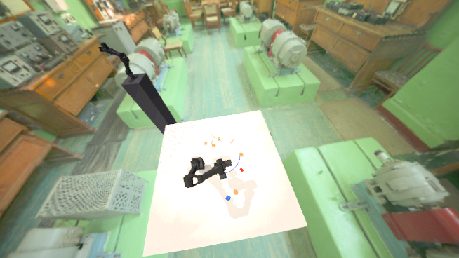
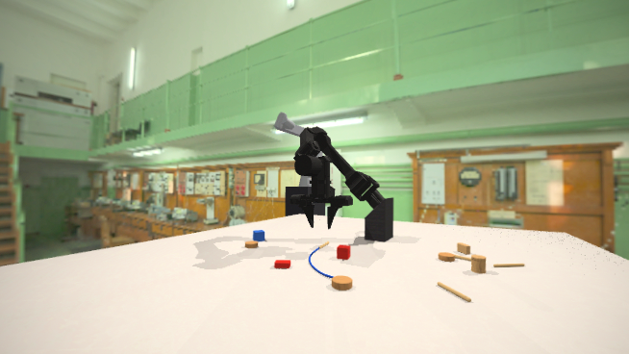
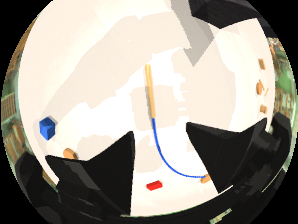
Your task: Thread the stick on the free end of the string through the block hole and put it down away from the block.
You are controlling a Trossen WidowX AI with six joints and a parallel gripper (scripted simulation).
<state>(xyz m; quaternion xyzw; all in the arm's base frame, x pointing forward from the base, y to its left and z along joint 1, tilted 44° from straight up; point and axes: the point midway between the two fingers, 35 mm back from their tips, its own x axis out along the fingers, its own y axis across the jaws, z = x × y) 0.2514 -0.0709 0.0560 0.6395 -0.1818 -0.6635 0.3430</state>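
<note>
Now: gripper tip 6 cm above the thin wooden stick and 2 cm past it. From my gripper tip the other things lie so: red cube 10 cm to the left, 5 cm below, 4 cm ahead; then flat red piece 19 cm ahead, 5 cm below, 3 cm to the left; then blue cube 23 cm to the right, 5 cm ahead, 4 cm below.
</note>
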